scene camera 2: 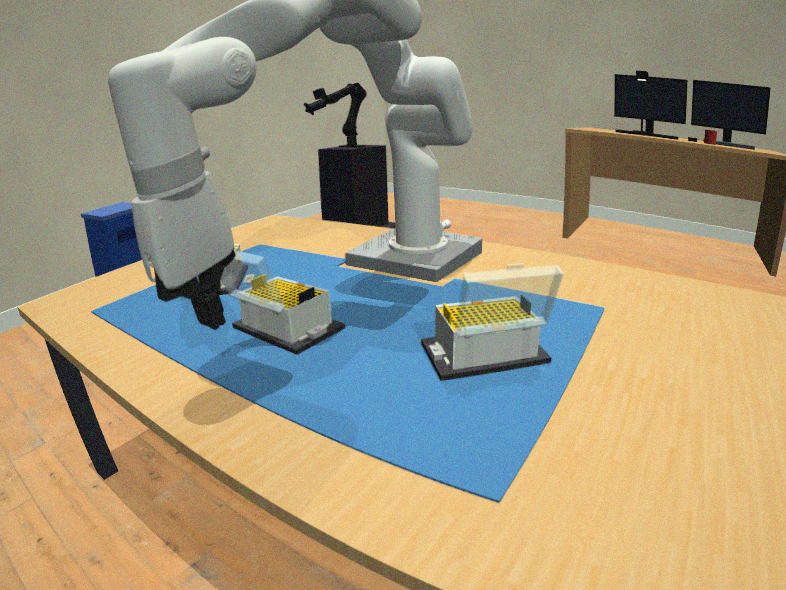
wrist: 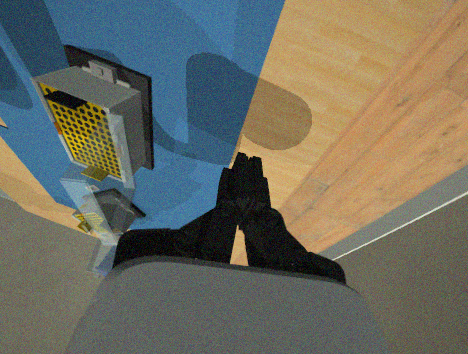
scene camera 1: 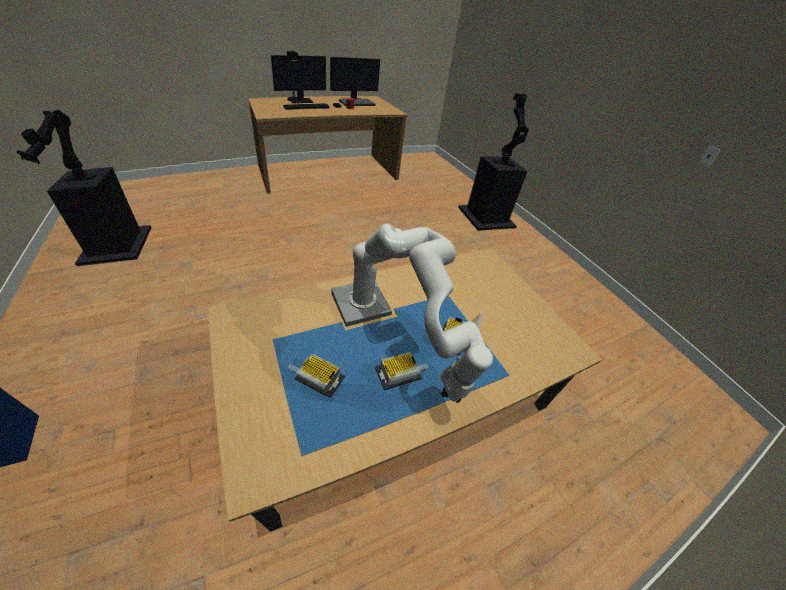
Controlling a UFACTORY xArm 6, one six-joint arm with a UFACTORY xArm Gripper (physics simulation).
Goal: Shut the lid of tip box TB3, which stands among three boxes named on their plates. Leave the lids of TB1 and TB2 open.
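Frame: origin at the arm's base, x right, y back, z down, level; millimetres.
Seen in the pictures: gripper, between the fingertips: (scene camera 2: 213,323) (wrist: 242,169) (scene camera 1: 445,394); arm's base, origin of its link: (scene camera 2: 418,244) (scene camera 1: 362,299).
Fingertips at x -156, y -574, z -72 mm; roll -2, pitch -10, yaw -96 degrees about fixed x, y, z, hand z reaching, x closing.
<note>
Offsets run from my fingertips to a thing's top centre. Level surfaces: height alone.
Three grey tip boxes with yellow racks and clear lids stand on dark bases; their name plates cannot be read, so I cannot tell which is TB3. The left box @(dx -172, dy +300, dz +35 mm) (scene camera 1: 319,370) (scene camera 2: 492,339) has its lid tilted open. The middle box @(dx +103, dy +175, dz +27 mm) (scene camera 1: 399,367) (scene camera 2: 285,314) (wrist: 90,130) has its lid open too. The far right box (scene camera 1: 452,324) (wrist: 112,210) is partly hidden behind the arm in scene camera 1, with its clear lid raised. My gripper (scene camera 1: 452,398) (scene camera 2: 215,325) (wrist: 242,169) is shut and empty, above the mat's front edge, beside the middle box and apart from it.
The boxes stand on a blue mat @(dz +101 mm) (scene camera 1: 342,419) (scene camera 2: 406,406) on a wooden table @(dz +104 mm) (scene camera 1: 247,444) (scene camera 2: 666,406). The arm's base plate (scene camera 1: 349,311) (scene camera 2: 374,257) is behind the mat. The arm reaches over the far right box.
</note>
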